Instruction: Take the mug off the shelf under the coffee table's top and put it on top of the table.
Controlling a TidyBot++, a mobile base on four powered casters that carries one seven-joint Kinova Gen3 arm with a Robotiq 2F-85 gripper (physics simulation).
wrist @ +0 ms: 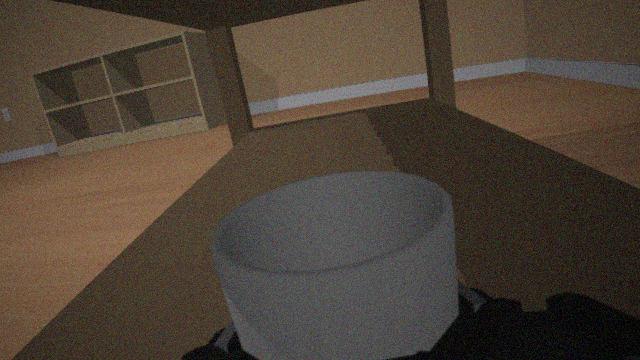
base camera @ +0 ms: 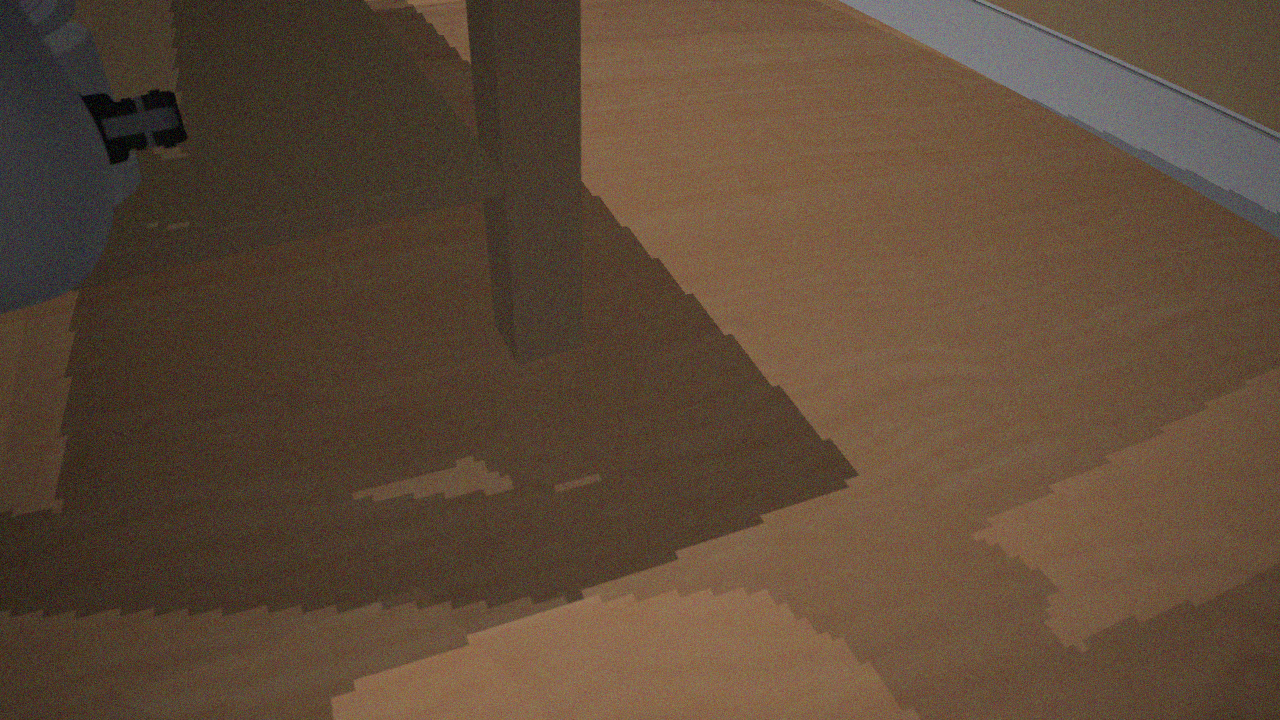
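Frame: origin at the arm's base, x ahead, y left, z up, level; millimetres.
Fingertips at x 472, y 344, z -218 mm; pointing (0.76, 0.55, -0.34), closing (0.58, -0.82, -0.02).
Note:
Pixels of each thing's top centre, then the offset from my fingertips to it. "spot": a spot on its surface instead.
- grey mug, a spot on its surface: (wrist: pixel 345 295) spot: dx -43, dy -32, dz +51 mm
- table top, a spot on its surface: (wrist: pixel 240 9) spot: dx +427, dy +424, dz +222 mm
- table leg, a spot on its surface: (base camera: pixel 537 179) spot: dx +55, dy -267, dz -37 mm
The grey mug (wrist: pixel 345 295) stands upright with its open rim up, low in the wrist view, over the brown lower shelf (wrist: pixel 165 260) of the coffee table. My gripper (wrist: pixel 349 320) is shut on the mug, with one fingertip against each side of its body. The mug's base and handle are hidden, so I cannot tell whether it rests on the shelf. The dark underside of the table top (wrist: pixel 240 9) crosses the top of the wrist view. In the base view, a blue-grey shape with a black part shows at the left edge, too cut off to identify surely.
A table leg (base camera: pixel 537 179) stands upright in the base view. Two far legs (wrist: pixel 232 85) (wrist: pixel 439 55) flank the shelf's far end. A cubby bookcase (wrist: pixel 217 80) stands against the wall at the left. A white baseboard (base camera: pixel 1118 98) (wrist: pixel 350 92) runs along the wall.

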